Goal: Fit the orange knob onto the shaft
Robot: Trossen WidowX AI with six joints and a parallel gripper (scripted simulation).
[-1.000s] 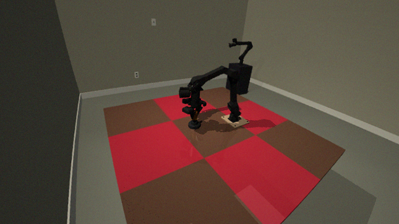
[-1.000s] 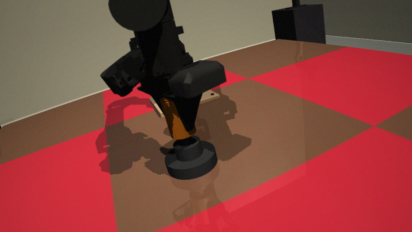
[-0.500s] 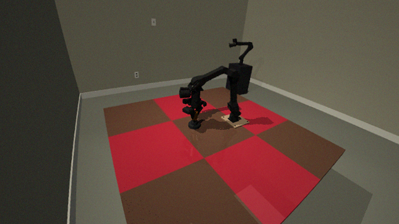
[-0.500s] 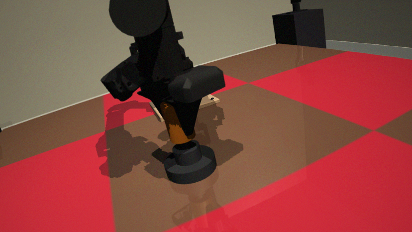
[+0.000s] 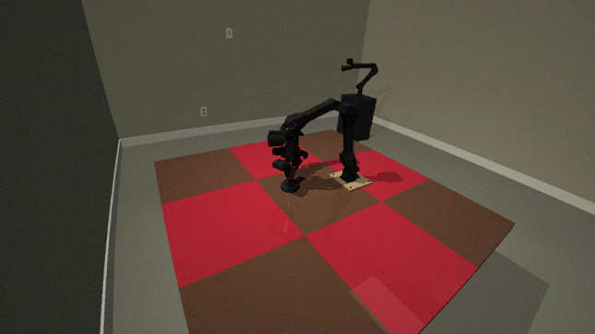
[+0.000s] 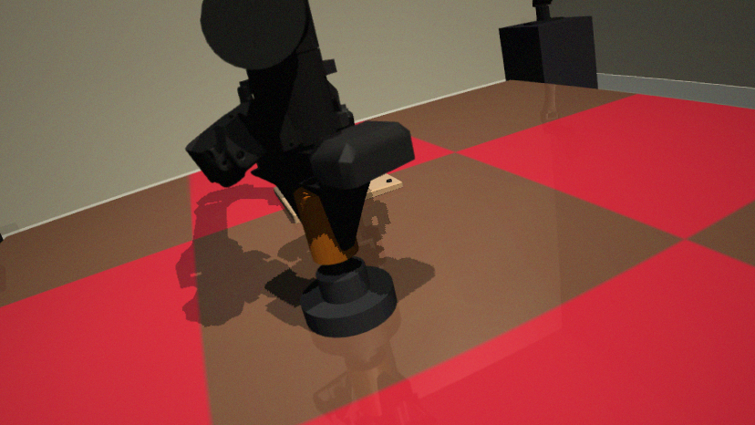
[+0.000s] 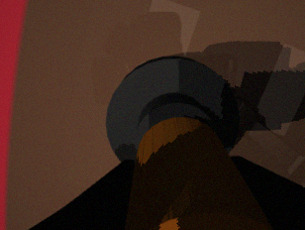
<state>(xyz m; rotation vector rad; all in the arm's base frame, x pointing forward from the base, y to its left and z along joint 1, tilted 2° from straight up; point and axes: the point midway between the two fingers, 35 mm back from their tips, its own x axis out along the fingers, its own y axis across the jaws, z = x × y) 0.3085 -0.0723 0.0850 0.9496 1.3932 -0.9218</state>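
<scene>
Now: the dark round pedestal 40 mm below my gripper tip. The rest, counted from my gripper tip: orange knob 20 mm above.
</scene>
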